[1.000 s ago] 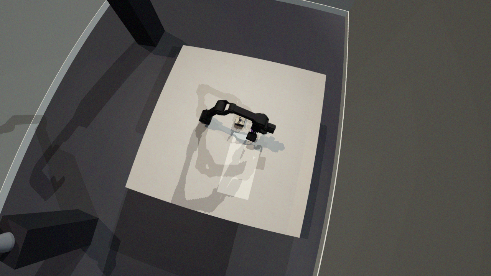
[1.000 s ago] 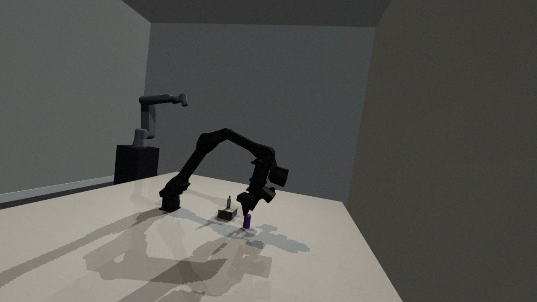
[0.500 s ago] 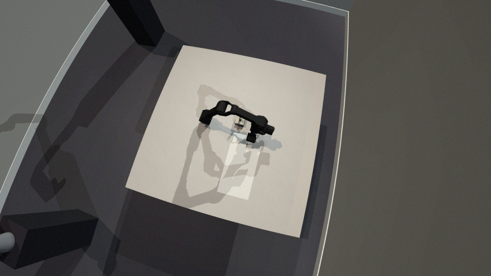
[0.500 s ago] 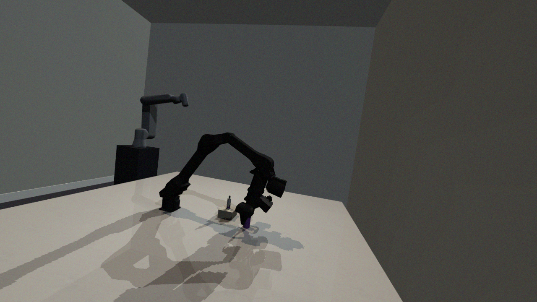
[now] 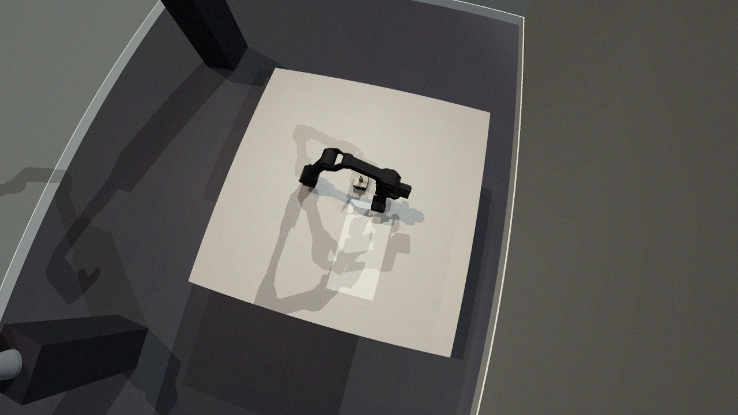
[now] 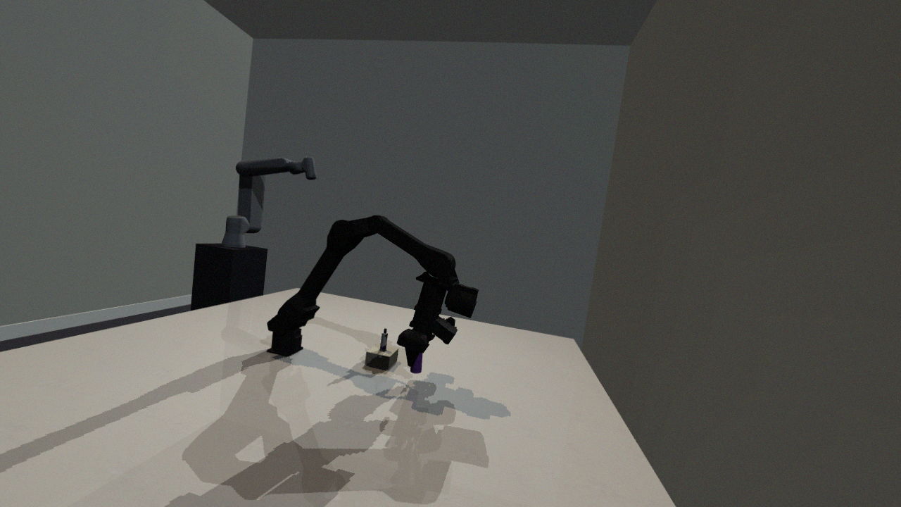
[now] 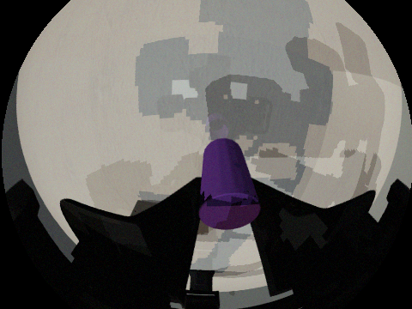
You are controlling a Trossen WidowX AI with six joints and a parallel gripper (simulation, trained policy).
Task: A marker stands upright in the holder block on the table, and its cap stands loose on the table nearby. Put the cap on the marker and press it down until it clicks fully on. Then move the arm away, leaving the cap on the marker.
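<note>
My gripper tip is 100 mm past the marker, 60 mm to the right of it and 30 mm below it. Also, from my gripper tip: purple cap: 10 mm ahead, 10 mm above; then holder block: 100 mm behind, 60 mm to the left, 20 mm below.
</note>
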